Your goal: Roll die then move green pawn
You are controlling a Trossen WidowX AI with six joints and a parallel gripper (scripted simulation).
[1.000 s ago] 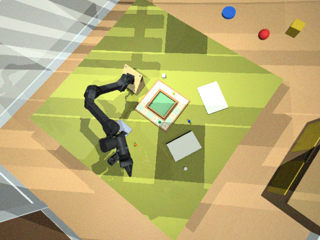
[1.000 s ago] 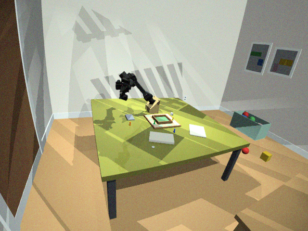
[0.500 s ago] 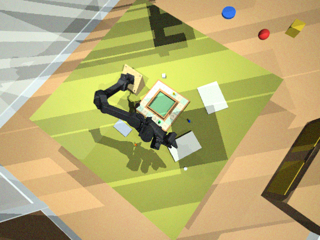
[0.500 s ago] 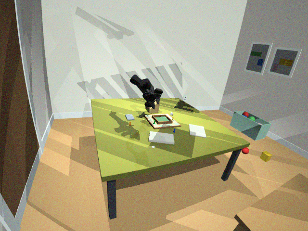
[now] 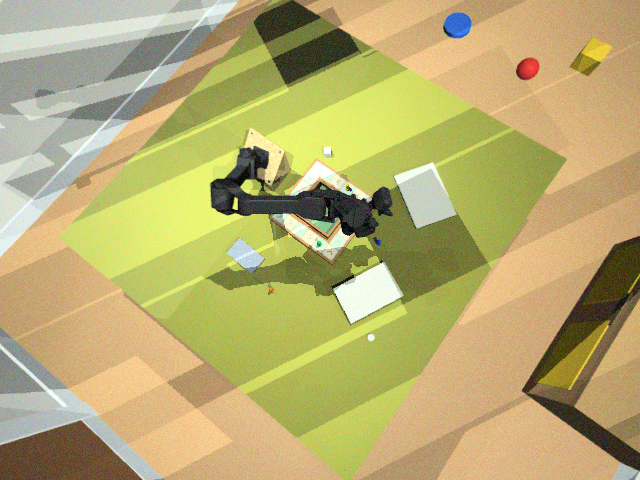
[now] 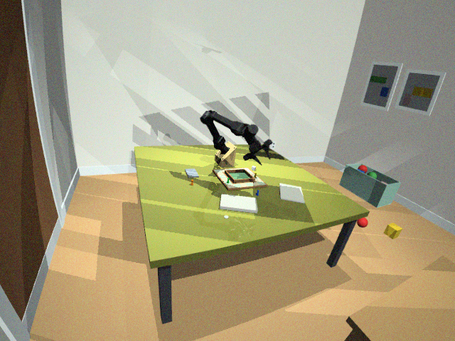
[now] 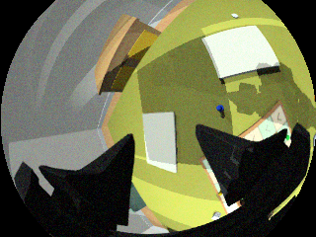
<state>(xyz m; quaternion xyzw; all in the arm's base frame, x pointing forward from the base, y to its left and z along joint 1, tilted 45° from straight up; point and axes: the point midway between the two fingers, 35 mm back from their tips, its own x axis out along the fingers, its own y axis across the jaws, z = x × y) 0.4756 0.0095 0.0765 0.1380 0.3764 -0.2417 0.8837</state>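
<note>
Now: the grey die 31 cm behind my gripper tip, 20 cm to the left of it and 20 cm below it. The rest, counted from my gripper tip: blue pawn 1 cm ahead, 2 cm to the right, 19 cm below; then white disc 13 cm ahead, 32 cm to the right, 21 cm below; then green pawn 17 cm behind, 12 cm to the right, 18 cm below.
</note>
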